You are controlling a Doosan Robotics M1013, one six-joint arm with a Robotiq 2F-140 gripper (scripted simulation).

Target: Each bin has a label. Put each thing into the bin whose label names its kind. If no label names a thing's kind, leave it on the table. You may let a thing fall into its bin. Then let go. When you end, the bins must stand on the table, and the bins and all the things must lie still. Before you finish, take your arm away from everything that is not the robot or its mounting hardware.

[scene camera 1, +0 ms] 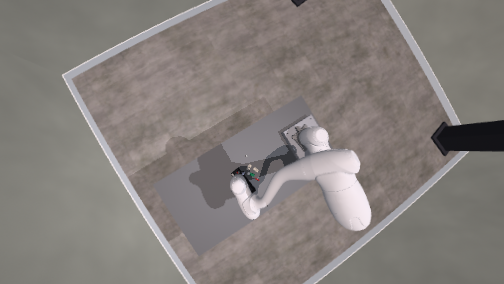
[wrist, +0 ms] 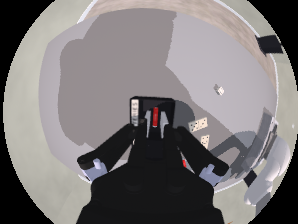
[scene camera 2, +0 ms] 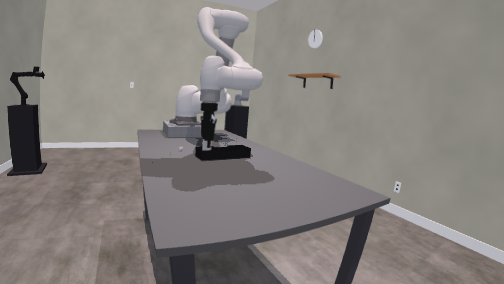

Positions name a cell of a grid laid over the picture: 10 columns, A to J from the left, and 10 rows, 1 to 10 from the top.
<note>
In view: my gripper (wrist: F6) and a black bin block (wrist: E5).
</note>
